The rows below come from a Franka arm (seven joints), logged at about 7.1 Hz.
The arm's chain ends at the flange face. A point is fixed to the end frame.
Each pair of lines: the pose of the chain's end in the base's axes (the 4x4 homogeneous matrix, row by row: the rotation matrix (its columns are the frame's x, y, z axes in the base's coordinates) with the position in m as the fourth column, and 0 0 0 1 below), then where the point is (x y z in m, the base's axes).
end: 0.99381, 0.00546, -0.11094, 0.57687; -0.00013, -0.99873, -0.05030, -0.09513; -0.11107, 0.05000, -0.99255, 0.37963; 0, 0, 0, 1
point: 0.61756 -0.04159 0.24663
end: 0.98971, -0.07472, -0.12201, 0.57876; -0.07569, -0.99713, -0.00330, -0.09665; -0.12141, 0.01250, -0.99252, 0.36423; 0, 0, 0, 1
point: 0.62264 -0.04151 0.23291
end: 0.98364, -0.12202, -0.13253, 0.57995; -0.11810, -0.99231, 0.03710, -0.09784; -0.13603, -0.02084, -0.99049, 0.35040; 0, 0, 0, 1
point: 0.62502 -0.04029 0.22053
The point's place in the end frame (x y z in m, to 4 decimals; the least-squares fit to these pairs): 0.0552 -0.0599 0.1248
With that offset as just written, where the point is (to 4 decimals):
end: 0.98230, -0.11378, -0.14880, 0.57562; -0.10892, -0.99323, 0.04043, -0.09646; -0.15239, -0.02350, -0.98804, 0.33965; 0, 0, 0, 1
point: 0.6181 -0.0379 0.2093
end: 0.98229, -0.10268, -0.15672, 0.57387; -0.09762, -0.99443, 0.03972, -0.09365; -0.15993, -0.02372, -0.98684, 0.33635; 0, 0, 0, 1
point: 0.6147 -0.0345 0.2058
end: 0.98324, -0.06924, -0.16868, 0.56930; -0.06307, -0.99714, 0.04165, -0.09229; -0.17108, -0.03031, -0.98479, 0.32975; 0, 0, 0, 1
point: 0.6067 -0.0308 0.1992
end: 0.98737, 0.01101, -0.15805, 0.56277; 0.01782, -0.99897, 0.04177, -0.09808; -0.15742, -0.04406, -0.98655, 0.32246; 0, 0, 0, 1
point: 0.5969 -0.0320 0.1933
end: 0.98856, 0.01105, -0.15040, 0.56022; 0.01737, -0.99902, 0.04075, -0.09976; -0.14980, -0.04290, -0.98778, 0.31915; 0, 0, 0, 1
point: 0.5954 -0.0339 0.1902
